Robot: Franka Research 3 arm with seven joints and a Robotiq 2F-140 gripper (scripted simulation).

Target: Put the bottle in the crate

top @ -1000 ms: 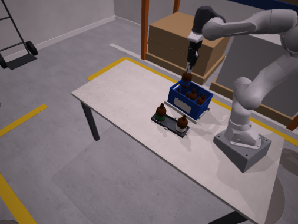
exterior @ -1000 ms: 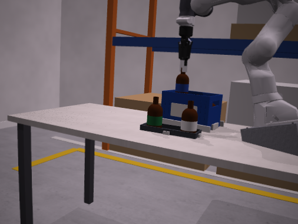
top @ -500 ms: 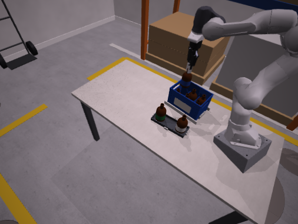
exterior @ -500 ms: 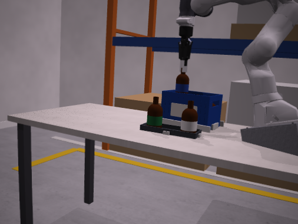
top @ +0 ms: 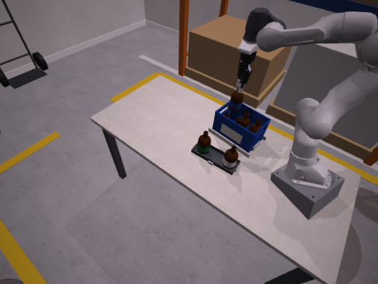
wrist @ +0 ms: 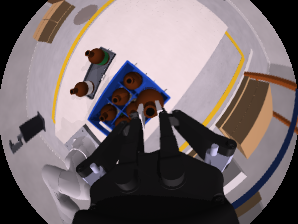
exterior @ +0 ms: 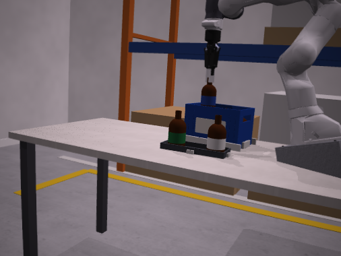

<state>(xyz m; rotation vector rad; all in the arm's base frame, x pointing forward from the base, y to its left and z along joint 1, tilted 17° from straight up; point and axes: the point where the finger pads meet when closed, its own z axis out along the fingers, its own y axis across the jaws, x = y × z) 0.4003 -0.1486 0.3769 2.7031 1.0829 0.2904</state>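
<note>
My hand is 80 mm past the blue crate, 60 mm to the right of it and 230 mm above it. Also, from my hand: tray: 50 mm behind, 300 mm to the left, 300 mm below.
</note>
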